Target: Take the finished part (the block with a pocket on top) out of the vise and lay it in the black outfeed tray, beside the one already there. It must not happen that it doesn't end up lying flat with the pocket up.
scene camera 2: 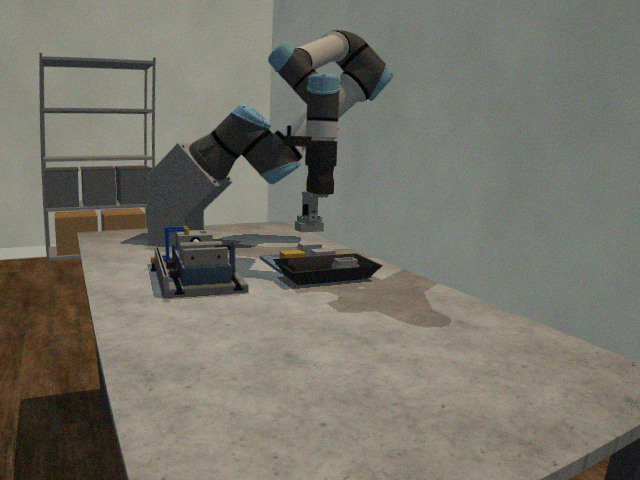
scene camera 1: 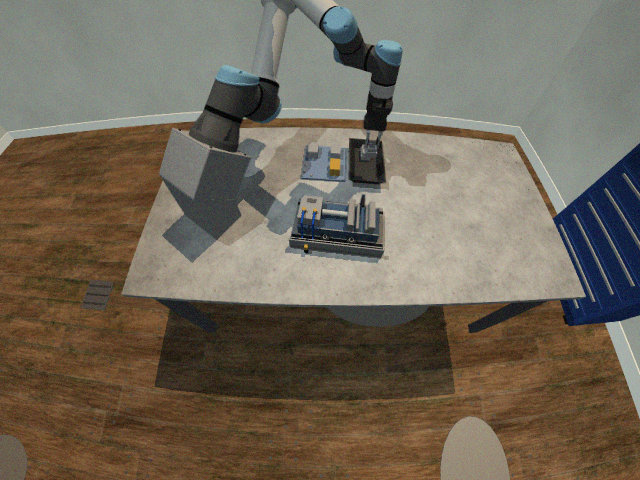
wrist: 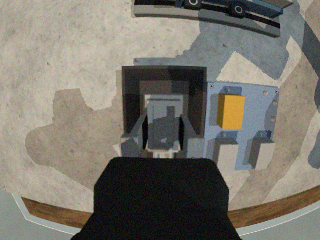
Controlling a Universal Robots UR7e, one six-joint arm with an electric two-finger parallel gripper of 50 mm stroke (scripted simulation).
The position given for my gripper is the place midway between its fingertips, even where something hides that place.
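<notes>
A yellow block (wrist: 230,110) is visible, and so is my gripper (wrist: 163,125), which scene camera 2 also shows: gripper (scene camera 2: 309,219).
</notes>
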